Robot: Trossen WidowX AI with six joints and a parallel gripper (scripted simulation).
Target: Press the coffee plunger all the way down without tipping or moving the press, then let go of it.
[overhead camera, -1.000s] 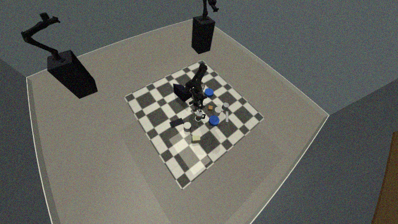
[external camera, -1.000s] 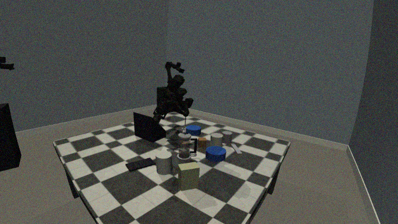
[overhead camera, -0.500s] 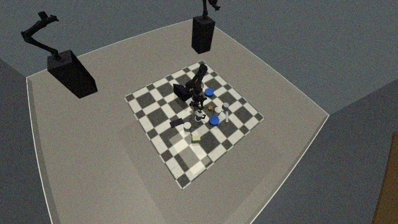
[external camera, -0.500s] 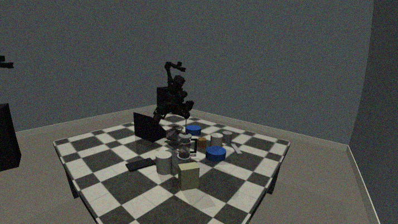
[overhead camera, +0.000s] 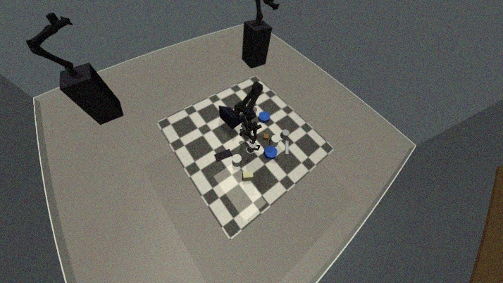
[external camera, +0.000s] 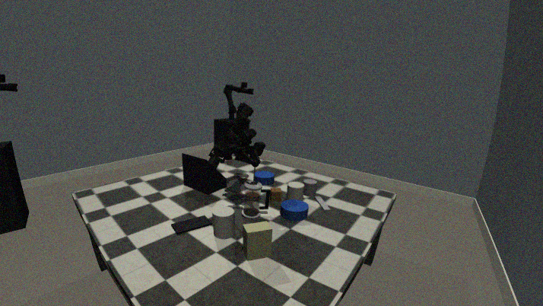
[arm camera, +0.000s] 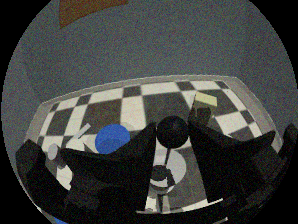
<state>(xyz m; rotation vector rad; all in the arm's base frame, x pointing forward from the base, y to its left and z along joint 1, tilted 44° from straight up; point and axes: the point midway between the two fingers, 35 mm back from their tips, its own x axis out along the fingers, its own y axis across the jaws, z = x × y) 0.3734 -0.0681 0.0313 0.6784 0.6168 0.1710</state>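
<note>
The glass coffee press lies 120 mm below my gripper tip, 10 mm to the left of it and 10 mm behind it. From my gripper tip the other things lie so: black flat slab (240 mm to the right, 240 mm below, 110 mm behind); orange cube (210 mm below, 200 mm to the left, 60 mm behind); pale yellow box (190 mm ahead, 180 mm below, 170 mm to the right).
</note>
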